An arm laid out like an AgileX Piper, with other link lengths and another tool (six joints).
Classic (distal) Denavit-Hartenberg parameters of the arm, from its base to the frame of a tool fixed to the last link. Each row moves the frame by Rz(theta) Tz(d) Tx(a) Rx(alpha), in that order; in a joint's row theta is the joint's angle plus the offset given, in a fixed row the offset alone. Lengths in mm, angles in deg.
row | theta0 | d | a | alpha
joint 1 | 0.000 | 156.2 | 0.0 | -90.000
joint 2 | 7.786 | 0.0 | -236.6 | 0.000
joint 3 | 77.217 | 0.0 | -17.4 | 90.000
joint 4 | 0.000 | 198.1 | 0.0 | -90.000
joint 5 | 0.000 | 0.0 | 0.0 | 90.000
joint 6 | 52.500 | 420.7 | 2.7 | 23.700
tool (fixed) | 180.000 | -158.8 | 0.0 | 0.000
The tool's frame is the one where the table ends.
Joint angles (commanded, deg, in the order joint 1, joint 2, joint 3, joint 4, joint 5, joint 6), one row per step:
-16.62 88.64 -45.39 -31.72 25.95 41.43
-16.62 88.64 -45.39 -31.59 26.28 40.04
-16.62 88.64 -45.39 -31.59 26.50 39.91
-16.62 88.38 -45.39 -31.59 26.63 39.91
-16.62 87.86 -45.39 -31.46 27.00 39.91
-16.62 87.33 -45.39 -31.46 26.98 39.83
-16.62 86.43 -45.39 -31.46 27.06 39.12
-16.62 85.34 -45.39 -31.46 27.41 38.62
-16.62 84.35 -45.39 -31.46 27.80 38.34
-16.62 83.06 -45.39 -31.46 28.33 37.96
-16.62 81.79 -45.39 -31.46 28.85 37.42
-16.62 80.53 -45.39 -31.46 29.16 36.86
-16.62 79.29 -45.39 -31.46 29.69 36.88
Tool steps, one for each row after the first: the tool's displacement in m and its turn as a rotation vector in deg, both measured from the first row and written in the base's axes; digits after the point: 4 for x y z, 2 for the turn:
-0.0014 0.0011 -0.0015 -0.46 0.77 0.97
-0.0023 0.0009 -0.0021 -0.53 1.01 0.99
-0.0024 0.0006 -0.0008 -0.61 0.88 0.93
-0.0032 0.0000 0.0016 -0.68 0.69 0.70
-0.0024 -0.0001 0.0051 -0.87 0.20 0.77
-0.0016 0.0001 0.0105 -1.42 -0.33 1.33
-0.0017 -0.0003 0.0164 -1.95 -0.87 1.59
-0.0021 -0.0009 0.0217 -2.37 -1.36 1.65
-0.0029 -0.0017 0.0285 -2.93 -1.97 1.72
-0.0037 -0.0022 0.0351 -3.54 -2.50 1.93
-0.0040 -0.0024 0.0422 -4.16 -3.21 2.23
-0.0051 -0.0034 0.0488 -4.53 -3.92 1.96

